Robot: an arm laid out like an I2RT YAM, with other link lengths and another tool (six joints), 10 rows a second.
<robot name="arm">
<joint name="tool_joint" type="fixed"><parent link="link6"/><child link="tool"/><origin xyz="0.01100 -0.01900 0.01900" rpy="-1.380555 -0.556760 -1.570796"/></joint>
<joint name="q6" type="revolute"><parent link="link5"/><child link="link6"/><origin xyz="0.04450 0.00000 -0.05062"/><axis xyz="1 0 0"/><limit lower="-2.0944" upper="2.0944"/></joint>
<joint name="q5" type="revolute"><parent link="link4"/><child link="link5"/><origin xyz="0.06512 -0.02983 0.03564"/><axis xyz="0 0 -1"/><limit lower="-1.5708" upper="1.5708"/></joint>
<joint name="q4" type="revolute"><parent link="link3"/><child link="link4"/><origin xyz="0.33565 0.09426 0.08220"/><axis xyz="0 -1 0"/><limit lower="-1.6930" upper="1.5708"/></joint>
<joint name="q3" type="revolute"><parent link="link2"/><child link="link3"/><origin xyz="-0.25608 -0.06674 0.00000"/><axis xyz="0 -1 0"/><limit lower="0.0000" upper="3.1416"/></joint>
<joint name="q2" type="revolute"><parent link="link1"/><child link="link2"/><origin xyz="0.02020 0.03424 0.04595"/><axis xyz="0 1 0"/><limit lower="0.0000" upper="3.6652"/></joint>
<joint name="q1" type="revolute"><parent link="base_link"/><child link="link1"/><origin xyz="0.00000 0.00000 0.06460"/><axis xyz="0 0 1"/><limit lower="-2.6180" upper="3.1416"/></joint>
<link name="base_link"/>
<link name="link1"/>
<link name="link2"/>
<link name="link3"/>
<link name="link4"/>
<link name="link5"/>
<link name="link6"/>
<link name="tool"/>
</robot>
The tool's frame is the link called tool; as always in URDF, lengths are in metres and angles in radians.
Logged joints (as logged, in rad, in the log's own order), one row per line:
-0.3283, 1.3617, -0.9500, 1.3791, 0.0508, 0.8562
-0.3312, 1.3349, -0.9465, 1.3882, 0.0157, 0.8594
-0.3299, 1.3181, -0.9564, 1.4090, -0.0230, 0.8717
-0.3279, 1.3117, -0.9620, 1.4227, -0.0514, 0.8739
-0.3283, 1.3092, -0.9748, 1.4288, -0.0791, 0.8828
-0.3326, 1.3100, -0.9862, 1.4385, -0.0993, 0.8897
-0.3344, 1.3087, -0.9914, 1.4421, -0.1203, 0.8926
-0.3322, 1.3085, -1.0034, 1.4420, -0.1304, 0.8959
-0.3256, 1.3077, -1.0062, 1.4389, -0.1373, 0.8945
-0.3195, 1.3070, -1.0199, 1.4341, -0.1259, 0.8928
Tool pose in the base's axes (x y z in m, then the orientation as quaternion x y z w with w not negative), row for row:
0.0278, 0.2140, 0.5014, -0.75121, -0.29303, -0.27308, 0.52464
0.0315, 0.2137, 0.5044, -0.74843, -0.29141, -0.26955, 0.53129
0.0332, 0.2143, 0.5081, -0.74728, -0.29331, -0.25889, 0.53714
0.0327, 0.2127, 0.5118, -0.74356, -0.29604, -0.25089, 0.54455
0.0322, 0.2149, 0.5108, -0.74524, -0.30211, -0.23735, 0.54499
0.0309, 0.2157, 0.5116, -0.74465, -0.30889, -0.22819, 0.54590
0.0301, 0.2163, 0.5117, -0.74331, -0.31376, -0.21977, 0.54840
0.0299, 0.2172, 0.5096, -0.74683, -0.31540, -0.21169, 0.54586
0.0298, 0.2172, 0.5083, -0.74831, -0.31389, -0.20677, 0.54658
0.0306, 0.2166, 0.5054, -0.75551, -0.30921, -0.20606, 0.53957
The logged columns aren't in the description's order. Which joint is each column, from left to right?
Columns, left to right: q6, q1, q4, q3, q5, q2.
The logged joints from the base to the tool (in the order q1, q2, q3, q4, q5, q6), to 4 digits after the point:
1.3617, 0.8562, 1.3791, -0.9500, 0.0508, -0.3283
1.3349, 0.8594, 1.3882, -0.9465, 0.0157, -0.3312
1.3181, 0.8717, 1.4090, -0.9564, -0.0230, -0.3299
1.3117, 0.8739, 1.4227, -0.9620, -0.0514, -0.3279
1.3092, 0.8828, 1.4288, -0.9748, -0.0791, -0.3283
1.3100, 0.8897, 1.4385, -0.9862, -0.0993, -0.3326
1.3087, 0.8926, 1.4421, -0.9914, -0.1203, -0.3344
1.3085, 0.8959, 1.4420, -1.0034, -0.1304, -0.3322
1.3077, 0.8945, 1.4389, -1.0062, -0.1373, -0.3256
1.3070, 0.8928, 1.4341, -1.0199, -0.1259, -0.3195

